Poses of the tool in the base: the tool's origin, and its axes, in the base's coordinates. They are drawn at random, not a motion.
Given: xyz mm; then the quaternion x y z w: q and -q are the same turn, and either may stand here.
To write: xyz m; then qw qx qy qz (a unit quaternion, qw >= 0). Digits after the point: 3 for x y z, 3 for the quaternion.
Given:
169 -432 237 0.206 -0.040 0.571 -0.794
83 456 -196 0.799 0.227 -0.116 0.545
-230 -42 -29 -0.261 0.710 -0.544 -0.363
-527 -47 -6 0.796 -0.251 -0.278 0.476
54 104 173 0.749 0.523 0.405 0.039
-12 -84 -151 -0.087 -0.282 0.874 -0.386
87 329 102 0.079 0.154 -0.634 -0.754
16 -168 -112 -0.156 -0.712 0.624 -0.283
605 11 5 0.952 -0.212 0.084 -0.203
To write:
0.169 -0.432 0.237 0.794 -0.206 0.040 -0.571
0.083 0.456 -0.196 0.545 0.799 0.227 -0.116
-0.230 -0.042 -0.029 0.363 0.261 -0.710 0.544
-0.527 -0.047 -0.006 0.476 0.796 -0.251 -0.278
0.054 0.104 0.173 0.039 0.749 0.523 0.405
-0.012 -0.084 -0.151 0.386 0.087 0.282 -0.874
0.087 0.329 0.102 0.754 -0.079 -0.154 0.634
0.016 -0.168 -0.112 0.283 0.156 0.712 -0.624
0.605 0.011 0.005 0.203 -0.952 0.212 -0.084

